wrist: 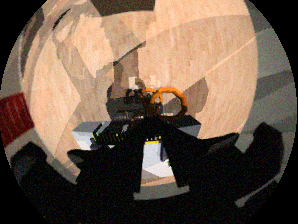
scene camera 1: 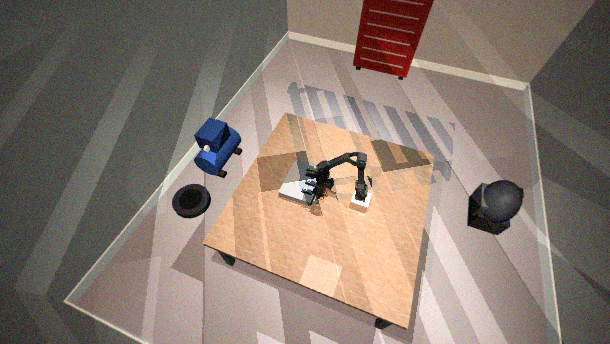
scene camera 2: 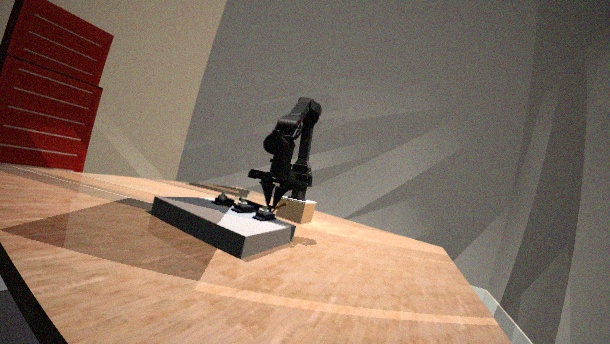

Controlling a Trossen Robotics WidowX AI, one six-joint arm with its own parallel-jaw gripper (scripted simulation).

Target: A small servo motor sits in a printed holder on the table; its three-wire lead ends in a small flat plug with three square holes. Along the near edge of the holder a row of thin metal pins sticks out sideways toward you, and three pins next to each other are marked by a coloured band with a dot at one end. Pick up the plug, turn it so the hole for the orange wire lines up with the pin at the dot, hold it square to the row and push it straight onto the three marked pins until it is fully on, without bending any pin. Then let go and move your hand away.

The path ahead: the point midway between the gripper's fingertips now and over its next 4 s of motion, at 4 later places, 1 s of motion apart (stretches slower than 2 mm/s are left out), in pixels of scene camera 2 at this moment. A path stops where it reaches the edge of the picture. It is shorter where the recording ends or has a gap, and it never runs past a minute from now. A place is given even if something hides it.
My gripper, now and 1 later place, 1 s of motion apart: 270, 206; 272, 194
